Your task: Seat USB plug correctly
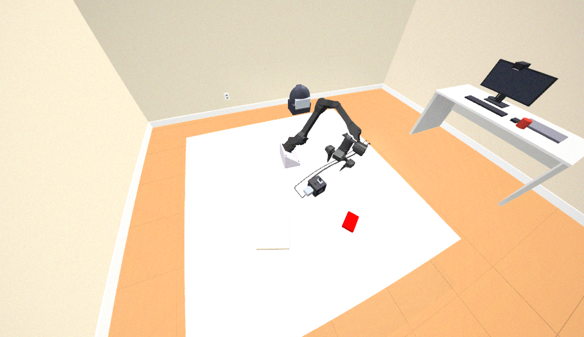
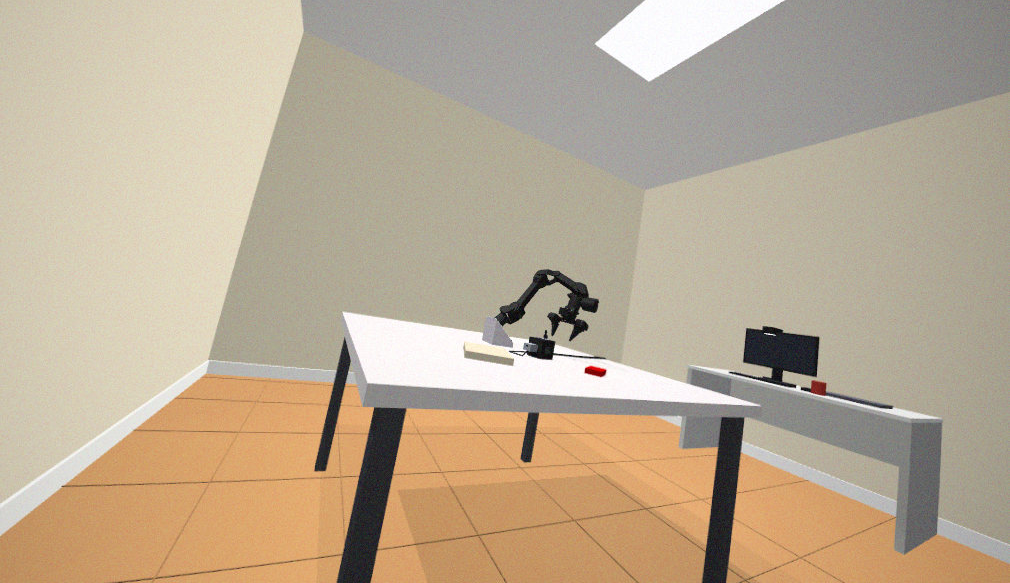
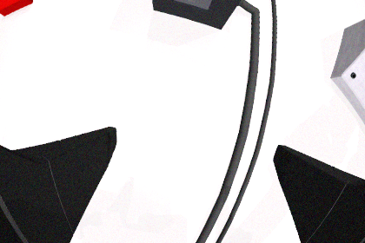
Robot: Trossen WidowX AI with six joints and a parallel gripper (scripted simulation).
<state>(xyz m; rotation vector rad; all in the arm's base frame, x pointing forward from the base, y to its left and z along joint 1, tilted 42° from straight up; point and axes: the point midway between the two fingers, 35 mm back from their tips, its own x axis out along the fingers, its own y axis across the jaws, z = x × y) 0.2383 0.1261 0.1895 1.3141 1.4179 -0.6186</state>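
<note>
Right now the white socket frame is 6 cm ahead of my gripper tip, 12 cm to the right of it and 2 cm below it. The rest, counted from my gripper tip: flat tan board: 18 cm ahead, 44 cm to the right, 7 cm below; red block: 31 cm ahead, 6 cm to the right, 8 cm below.
</note>
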